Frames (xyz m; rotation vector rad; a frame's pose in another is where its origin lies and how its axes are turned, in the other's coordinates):
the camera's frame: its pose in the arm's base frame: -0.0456 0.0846 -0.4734 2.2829 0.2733 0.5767
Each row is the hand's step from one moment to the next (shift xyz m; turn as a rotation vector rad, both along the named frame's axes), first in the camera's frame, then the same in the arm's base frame.
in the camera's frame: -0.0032 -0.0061 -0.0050 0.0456 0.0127 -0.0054
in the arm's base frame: -0.0053 0.0062 -0.0023 0.0376 0.0110 0.0271
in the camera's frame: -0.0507 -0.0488 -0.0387 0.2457 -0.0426 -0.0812
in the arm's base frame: -0.0641 0.0397 -0.0276 0.1750 0.1687 0.0984
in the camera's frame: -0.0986 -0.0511 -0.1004 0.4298 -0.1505 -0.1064
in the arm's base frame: -0.1359 0.0625 -0.0067 0.3218 0.3256 0.0956
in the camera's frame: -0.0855 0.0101 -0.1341 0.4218 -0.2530 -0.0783
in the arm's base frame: -0.1394 0.0457 0.0623 0.3262 0.3764 0.0020
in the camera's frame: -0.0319 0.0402 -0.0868 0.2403 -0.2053 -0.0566
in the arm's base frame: -0.0690 0.0147 0.0721 0.1787 0.2644 -0.0355
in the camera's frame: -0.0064 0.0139 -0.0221 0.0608 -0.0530 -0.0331
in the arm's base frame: -0.0160 0.0018 0.0215 0.0361 0.0793 0.0018
